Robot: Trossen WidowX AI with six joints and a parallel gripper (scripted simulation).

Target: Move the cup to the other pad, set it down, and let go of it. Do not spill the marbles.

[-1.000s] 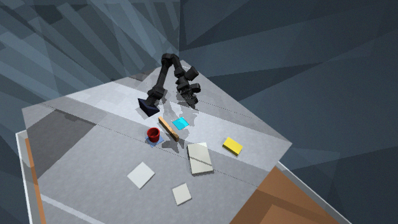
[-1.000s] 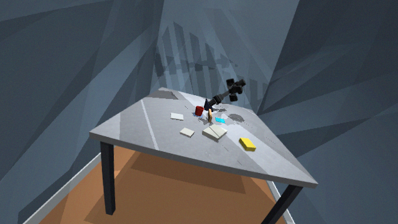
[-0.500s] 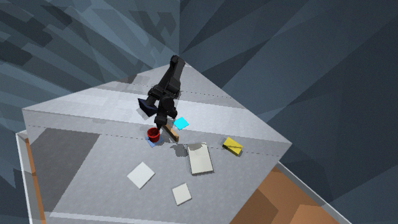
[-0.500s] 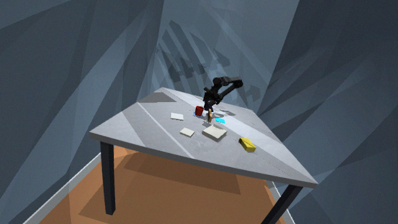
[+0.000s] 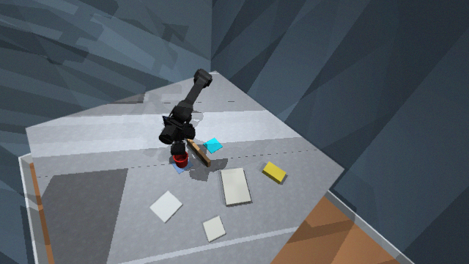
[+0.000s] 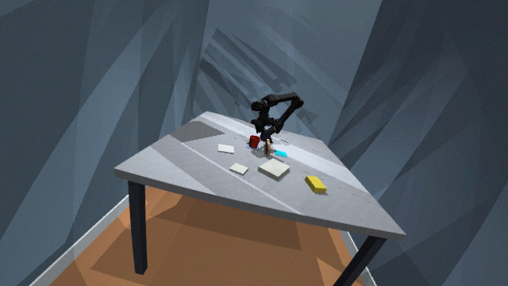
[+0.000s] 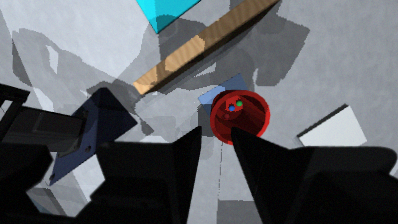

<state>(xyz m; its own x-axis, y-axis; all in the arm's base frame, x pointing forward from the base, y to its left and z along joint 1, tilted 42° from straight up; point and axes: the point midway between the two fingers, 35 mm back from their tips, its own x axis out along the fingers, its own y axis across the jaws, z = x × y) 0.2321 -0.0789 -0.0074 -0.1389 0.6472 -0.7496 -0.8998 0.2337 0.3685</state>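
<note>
Right now my gripper tip is 30 mm short of the cup, 10 mm to the left of it and 60 mm above it. Round my gripper tip: green marble 50 mm ahead, 10 mm to the right, 80 mm below; then light blue pad 30 mm ahead, 10 mm to the right, 110 mm below; then blue marble 30 mm ahead, 10 mm to the right, 80 mm below.
</note>
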